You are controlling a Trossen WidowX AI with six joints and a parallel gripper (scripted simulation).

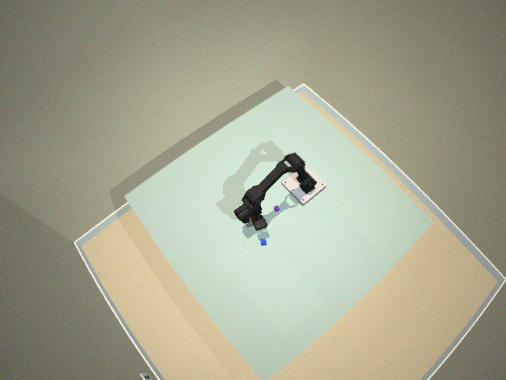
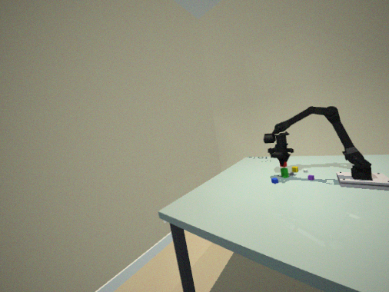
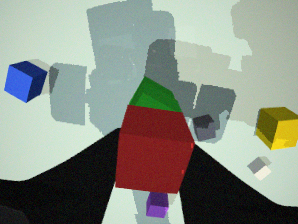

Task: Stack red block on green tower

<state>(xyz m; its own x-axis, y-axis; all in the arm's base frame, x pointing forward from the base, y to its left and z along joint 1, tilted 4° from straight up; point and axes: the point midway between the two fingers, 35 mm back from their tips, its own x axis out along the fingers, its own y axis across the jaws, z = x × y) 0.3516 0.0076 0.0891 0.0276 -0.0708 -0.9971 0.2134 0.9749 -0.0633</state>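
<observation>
Now: the small grey cube 7 cm below my gripper tip, 5 cm to the right of it and 3 cm behind it. Round my gripper tip: yellow cube 13 cm to the right, 6 cm below, 4 cm behind; red block 1 cm above; blue cube 12 cm to the left, 7 cm below, 3 cm ahead.
</observation>
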